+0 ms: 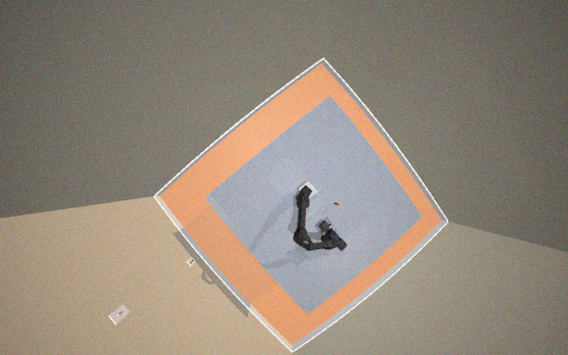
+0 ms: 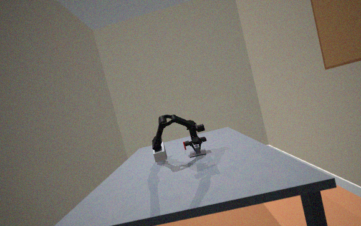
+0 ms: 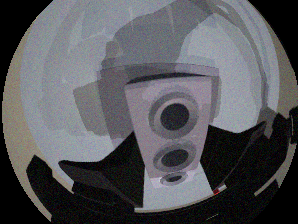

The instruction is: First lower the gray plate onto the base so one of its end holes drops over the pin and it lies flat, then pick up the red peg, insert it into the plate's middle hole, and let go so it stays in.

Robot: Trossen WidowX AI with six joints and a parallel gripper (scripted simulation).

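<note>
My gripper tip is now 30 mm below the gray plate. Also, from my gripper tip: square base 20 mm to the left, 10 mm below; then red peg 80 mm behind, 200 mm to the left, 20 mm above.
</note>
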